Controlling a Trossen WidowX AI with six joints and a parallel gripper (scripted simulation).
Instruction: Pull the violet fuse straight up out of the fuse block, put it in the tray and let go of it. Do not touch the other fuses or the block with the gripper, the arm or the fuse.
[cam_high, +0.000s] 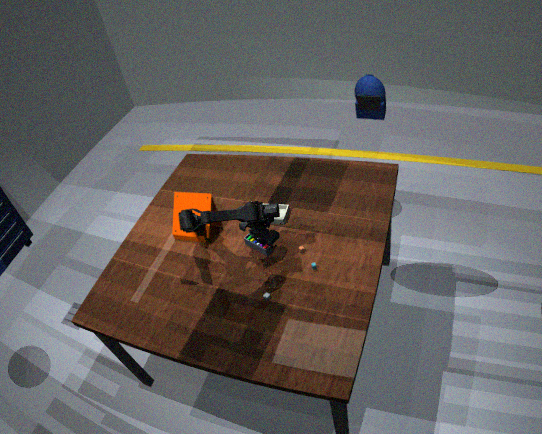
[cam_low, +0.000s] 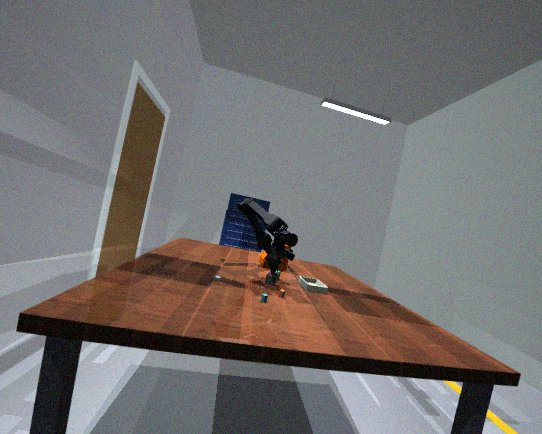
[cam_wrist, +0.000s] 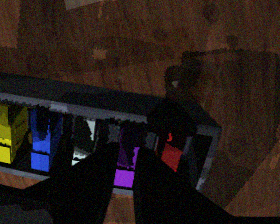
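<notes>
The tray is 22 cm to the left of my gripper tip and 3 cm below it. The rest, counted from my gripper tip: teal fuse 23 cm ahead, 10 cm to the right, 2 cm below; orange fuse 17 cm ahead, 1 cm to the right, 2 cm below.
</notes>
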